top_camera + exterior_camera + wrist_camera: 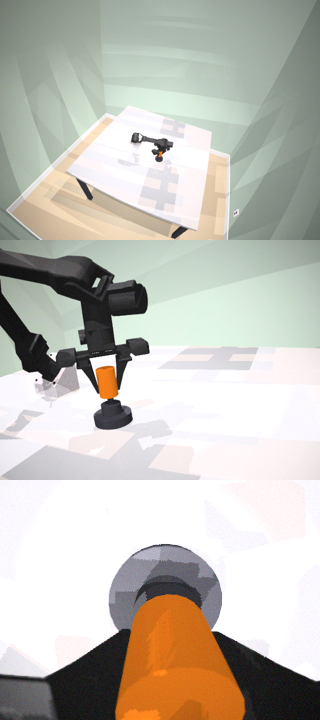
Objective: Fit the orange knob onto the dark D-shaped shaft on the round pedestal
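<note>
The orange knob lies 20 mm above my gripper tip. From my gripper tip the other things lie so: dark round pedestal: 40 mm below.
</note>
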